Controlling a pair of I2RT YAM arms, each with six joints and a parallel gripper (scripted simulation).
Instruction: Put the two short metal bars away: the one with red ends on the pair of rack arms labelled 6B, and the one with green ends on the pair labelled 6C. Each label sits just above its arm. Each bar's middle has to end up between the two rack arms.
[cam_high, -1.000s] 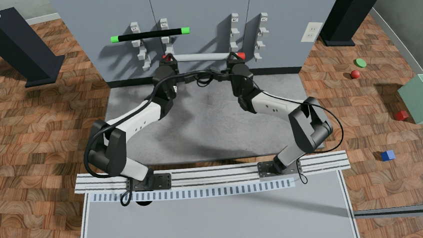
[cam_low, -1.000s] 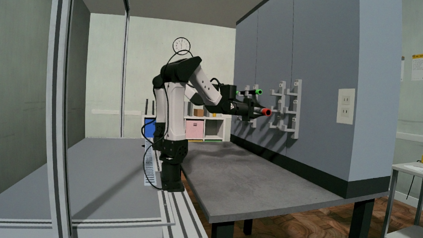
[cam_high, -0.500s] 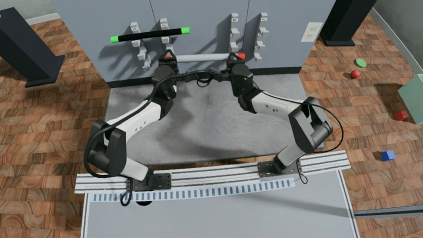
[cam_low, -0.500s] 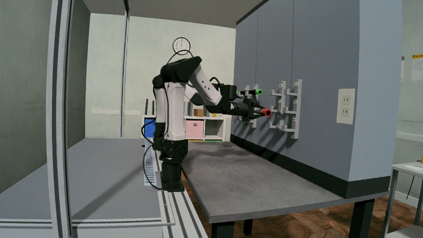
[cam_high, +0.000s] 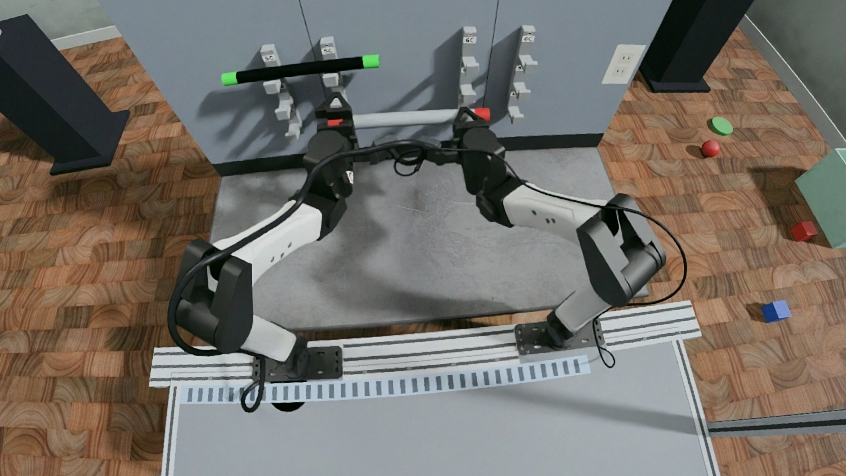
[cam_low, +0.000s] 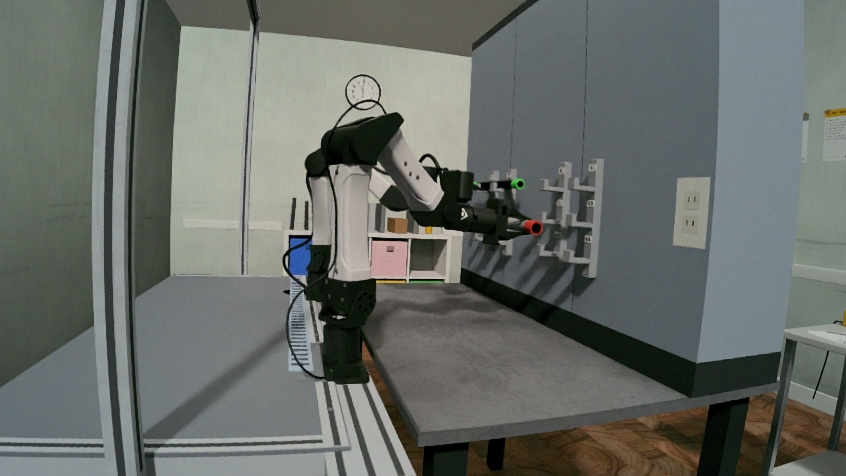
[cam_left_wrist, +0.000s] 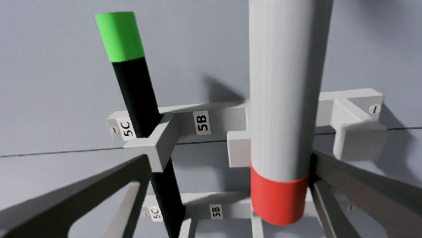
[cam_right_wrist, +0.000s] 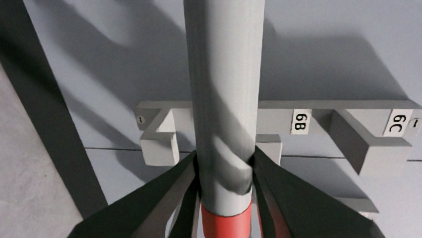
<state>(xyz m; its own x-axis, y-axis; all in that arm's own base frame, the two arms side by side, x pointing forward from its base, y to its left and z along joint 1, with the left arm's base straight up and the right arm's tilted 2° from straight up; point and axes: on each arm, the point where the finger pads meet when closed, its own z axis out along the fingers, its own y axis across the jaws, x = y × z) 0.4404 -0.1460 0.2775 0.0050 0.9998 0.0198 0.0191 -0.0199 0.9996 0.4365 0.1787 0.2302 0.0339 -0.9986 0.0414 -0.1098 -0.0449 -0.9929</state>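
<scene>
My right gripper is now 6 cm short of the rack strip, 1 cm to the left of it and 3 cm below it. From my right hand the other things lie so: red-ended bar 12 cm to the left; then blue-grey wall 21 cm ahead, 11 cm to the left, 20 cm above; then green-ended bar 7 cm ahead, 33 cm to the left, 11 cm above.
</scene>
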